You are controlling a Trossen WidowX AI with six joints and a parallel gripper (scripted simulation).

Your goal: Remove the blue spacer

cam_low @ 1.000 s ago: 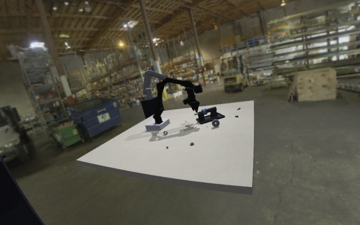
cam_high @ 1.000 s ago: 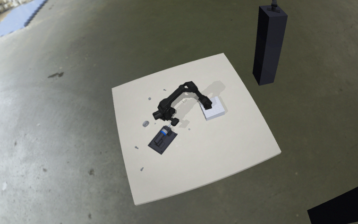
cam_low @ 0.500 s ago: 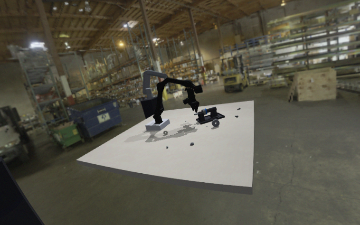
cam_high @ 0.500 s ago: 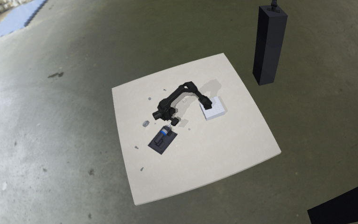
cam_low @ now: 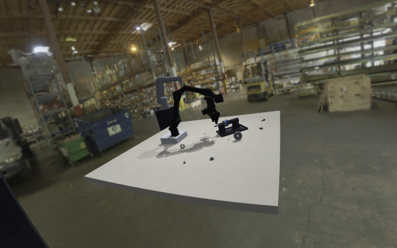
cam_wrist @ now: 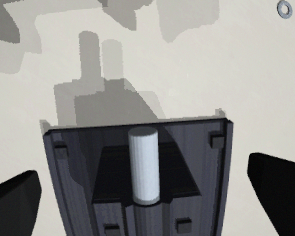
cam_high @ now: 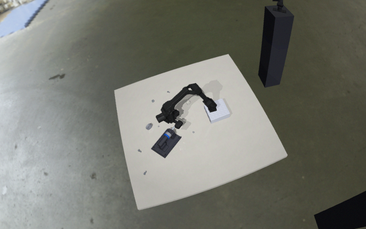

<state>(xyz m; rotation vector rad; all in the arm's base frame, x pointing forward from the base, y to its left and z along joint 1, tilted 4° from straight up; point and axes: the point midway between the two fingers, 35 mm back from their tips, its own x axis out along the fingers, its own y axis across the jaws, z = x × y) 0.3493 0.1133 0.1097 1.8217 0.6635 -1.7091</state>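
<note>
My gripper tip is 40 mm short of the grey shaft, 40 mm to the right of it and 30 mm above it. Round my gripper tip: grey wheel (220 mm ahead, 100 mm to the right, 80 mm below).
</note>
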